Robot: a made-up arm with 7 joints. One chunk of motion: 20 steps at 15 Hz.
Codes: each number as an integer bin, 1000 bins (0 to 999) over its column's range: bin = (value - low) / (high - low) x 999, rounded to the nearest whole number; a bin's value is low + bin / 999 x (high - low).
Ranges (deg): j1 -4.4..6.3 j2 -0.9..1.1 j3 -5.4..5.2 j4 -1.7..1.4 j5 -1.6..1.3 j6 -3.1..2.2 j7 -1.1..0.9
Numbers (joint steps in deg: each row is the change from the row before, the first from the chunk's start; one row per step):
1: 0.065 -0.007 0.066 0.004 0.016 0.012 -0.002
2: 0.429 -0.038 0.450 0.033 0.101 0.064 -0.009
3: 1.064 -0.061 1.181 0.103 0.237 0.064 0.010
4: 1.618 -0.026 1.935 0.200 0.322 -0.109 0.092
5: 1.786 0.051 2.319 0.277 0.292 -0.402 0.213
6: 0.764 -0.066 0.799 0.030 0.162 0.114 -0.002
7: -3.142 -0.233 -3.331 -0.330 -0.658 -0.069 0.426
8: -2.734 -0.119 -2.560 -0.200 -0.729 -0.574 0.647
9: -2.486 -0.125 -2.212 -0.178 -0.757 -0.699 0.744
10: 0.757 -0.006 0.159 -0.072 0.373 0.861 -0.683
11: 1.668 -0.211 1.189 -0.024 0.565 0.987 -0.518
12: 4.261 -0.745 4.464 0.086 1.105 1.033 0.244
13: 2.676 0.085 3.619 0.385 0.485 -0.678 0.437
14: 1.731 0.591 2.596 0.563 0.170 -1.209 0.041
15: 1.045 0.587 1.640 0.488 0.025 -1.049 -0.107
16: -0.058 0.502 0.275 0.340 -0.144 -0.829 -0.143
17: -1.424 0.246 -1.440 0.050 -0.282 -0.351 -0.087
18: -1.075 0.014 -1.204 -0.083 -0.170 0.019 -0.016
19: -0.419 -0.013 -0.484 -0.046 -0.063 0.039 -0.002
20: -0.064 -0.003 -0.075 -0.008 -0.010 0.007 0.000
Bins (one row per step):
1: 417 446 515 549 557 587 548
2: 451 431 551 558 586 596 545
3: 510 419 620 581 633 596 554
4: 562 437 691 612 662 564 595
5: 578 475 727 637 652 509 656
6: 482 417 584 558 607 606 548
7: 117 333 195 441 325 571 762
8: 156 390 268 483 300 476 873
9: 179 387 300 490 290 453 921
10: 481 447 524 525 680 747 208
11: 567 344 621 540 746 770 291
12: 809 77 930 576 932 779 671
13: 661 492 850 672 718 457 768
14: 572 745 754 729 610 356 570
15: 508 743 663 705 560 387 496
16: 405 700 535 657 502 428 478
17: 278 572 373 564 454 518 506
18: 310 457 395 521 493 588 541
19: 372 443 463 533 529 592 548
20: 405 448 502 545 548 586 549

